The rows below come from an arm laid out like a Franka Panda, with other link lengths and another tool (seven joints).
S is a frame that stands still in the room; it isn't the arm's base.
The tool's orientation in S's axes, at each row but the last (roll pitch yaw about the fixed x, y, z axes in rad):
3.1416, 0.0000, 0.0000
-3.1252, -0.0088, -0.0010
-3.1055, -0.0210, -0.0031
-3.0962, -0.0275, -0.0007
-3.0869, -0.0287, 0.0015
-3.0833, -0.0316, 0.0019
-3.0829, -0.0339, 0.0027
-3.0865, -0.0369, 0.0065
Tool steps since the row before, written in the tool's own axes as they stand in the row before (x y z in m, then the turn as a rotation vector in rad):
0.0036, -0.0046, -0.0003, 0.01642, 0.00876, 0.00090
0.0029, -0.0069, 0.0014, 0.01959, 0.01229, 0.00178
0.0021, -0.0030, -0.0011, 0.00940, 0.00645, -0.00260
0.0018, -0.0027, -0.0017, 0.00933, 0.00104, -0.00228
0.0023, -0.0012, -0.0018, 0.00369, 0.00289, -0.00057
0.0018, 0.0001, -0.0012, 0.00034, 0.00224, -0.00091
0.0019, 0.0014, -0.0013, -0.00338, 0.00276, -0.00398
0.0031, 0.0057, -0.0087, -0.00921, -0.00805, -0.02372
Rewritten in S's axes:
0.0036, 0.0046, 0.0003, 0.01642, -0.00876, -0.00090
0.0029, 0.0069, -0.0013, 0.01959, -0.01228, -0.00181
0.0021, 0.0030, 0.0013, 0.00933, -0.00657, 0.00256
0.0018, 0.0026, 0.0019, 0.00926, -0.00115, 0.00249
0.0022, 0.0011, 0.0019, 0.00368, -0.00291, 0.00052
0.0018, -0.0002, 0.0012, 0.00032, -0.00229, 0.00079
0.0019, -0.0015, 0.0013, -0.00350, -0.00300, 0.00369
0.0028, -0.0062, 0.0085, -0.01014, 0.00667, 0.02377

